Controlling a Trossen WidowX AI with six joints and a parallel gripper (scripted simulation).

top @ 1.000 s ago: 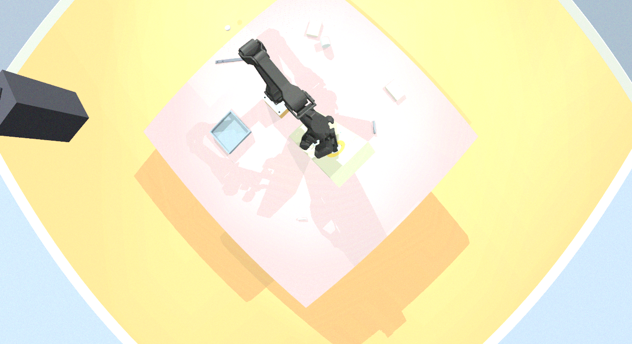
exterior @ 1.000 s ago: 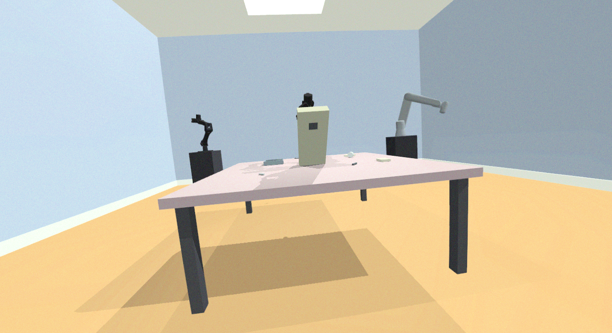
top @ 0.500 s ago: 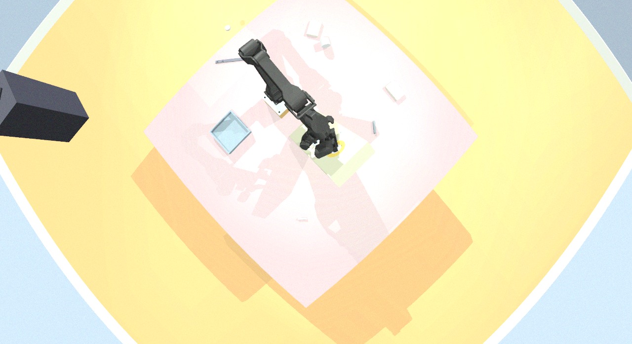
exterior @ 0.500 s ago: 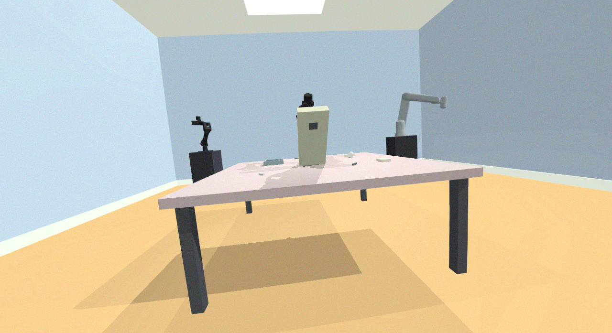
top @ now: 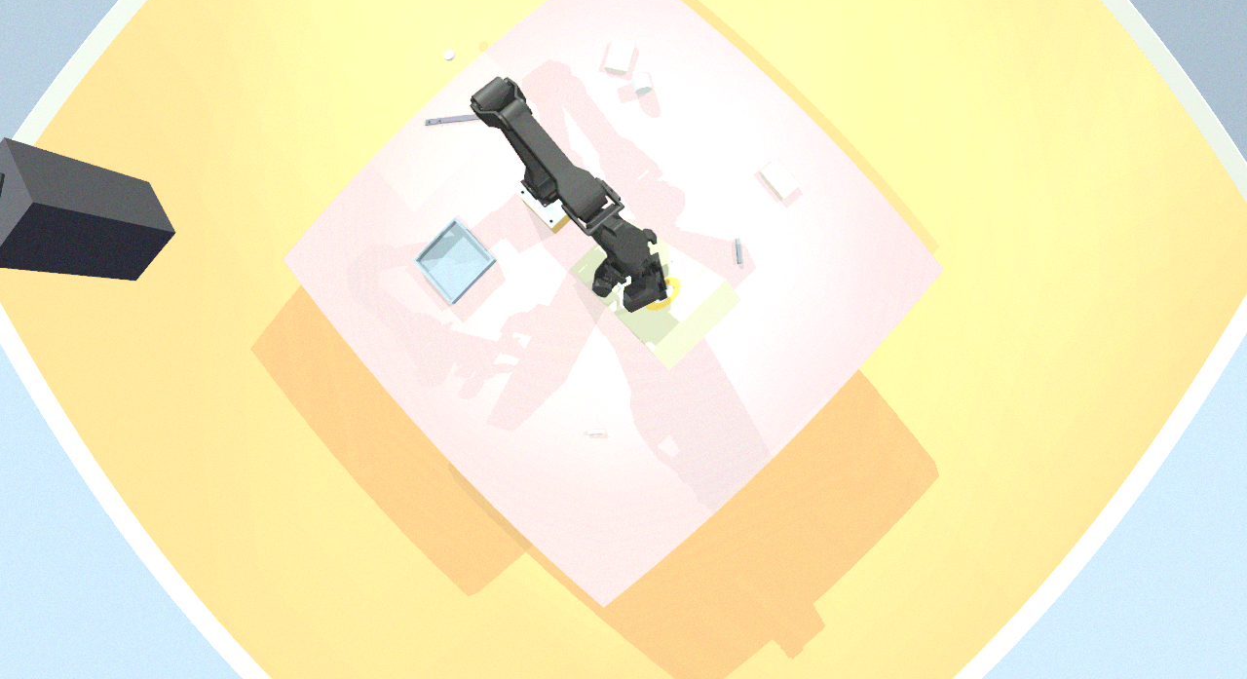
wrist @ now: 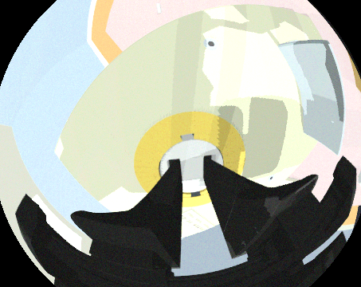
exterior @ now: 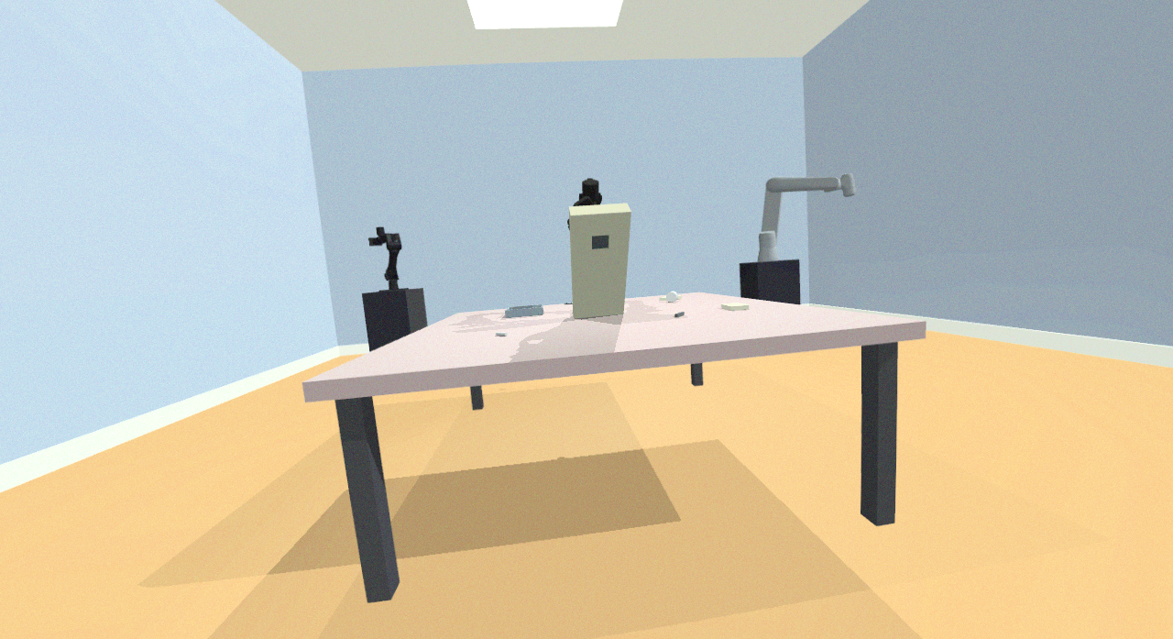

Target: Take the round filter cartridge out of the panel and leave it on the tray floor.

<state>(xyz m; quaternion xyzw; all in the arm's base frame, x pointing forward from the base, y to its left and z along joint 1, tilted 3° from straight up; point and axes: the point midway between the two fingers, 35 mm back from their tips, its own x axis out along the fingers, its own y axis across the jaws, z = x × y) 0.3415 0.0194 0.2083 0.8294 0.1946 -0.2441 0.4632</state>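
Right now my gripper tip is 1 cm short of the round white filter cartridge and 1 cm above it. The rest, counted from my gripper tip: light blue tray (40 cm behind, 31 cm to the right, 27 cm below).
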